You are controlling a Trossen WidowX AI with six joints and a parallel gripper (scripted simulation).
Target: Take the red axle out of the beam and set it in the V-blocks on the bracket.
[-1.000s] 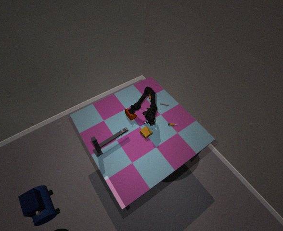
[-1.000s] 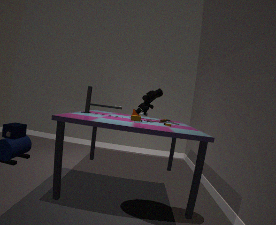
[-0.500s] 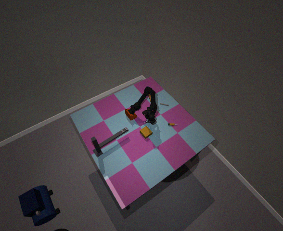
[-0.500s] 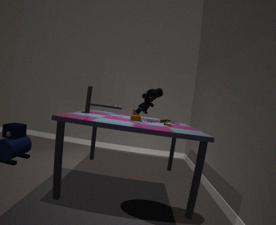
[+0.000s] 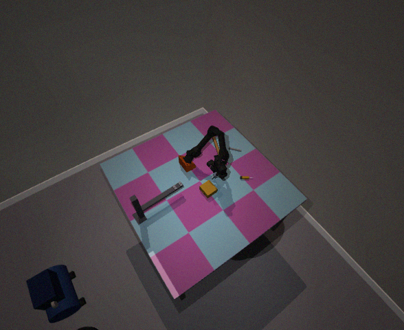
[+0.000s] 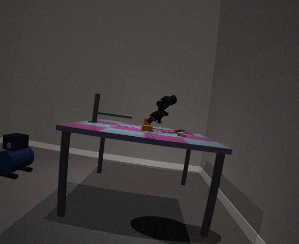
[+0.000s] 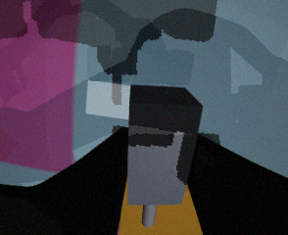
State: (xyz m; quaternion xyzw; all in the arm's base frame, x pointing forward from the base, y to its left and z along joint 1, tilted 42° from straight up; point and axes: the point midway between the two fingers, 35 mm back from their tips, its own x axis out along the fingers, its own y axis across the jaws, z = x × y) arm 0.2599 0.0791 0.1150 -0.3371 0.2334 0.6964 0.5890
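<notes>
My gripper tip is 10 cm to the left of the yellow block, 6 cm short of it and 6 cm above it. Also, from my gripper tip: screwdriver: 24 cm to the left, 11 cm ahead, 8 cm below; then grey rod: 34 cm to the left, 19 cm behind, 8 cm below.
</notes>
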